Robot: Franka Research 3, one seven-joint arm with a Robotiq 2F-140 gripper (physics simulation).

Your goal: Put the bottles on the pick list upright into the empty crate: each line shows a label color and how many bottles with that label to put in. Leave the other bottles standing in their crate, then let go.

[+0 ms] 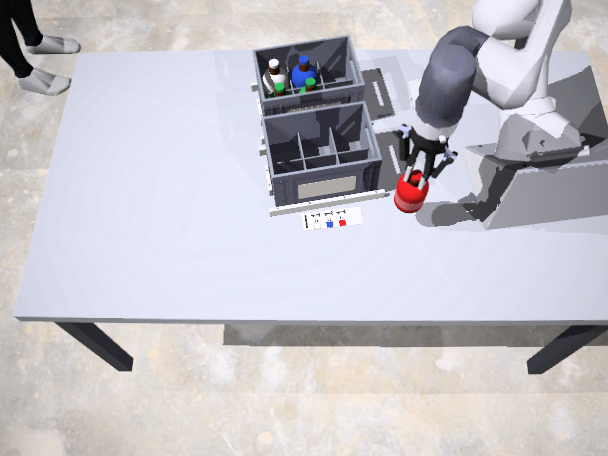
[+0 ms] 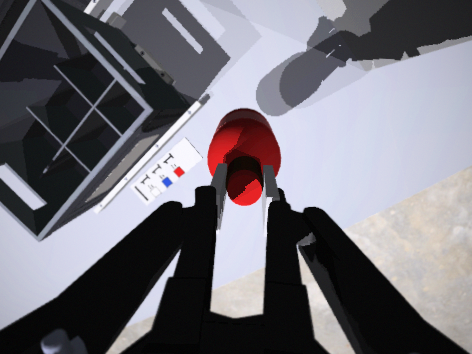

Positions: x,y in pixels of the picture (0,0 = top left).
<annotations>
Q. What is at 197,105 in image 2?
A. A white rail.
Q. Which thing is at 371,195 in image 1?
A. A white rail.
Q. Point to a red bottle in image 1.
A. At 408,198
</annotations>
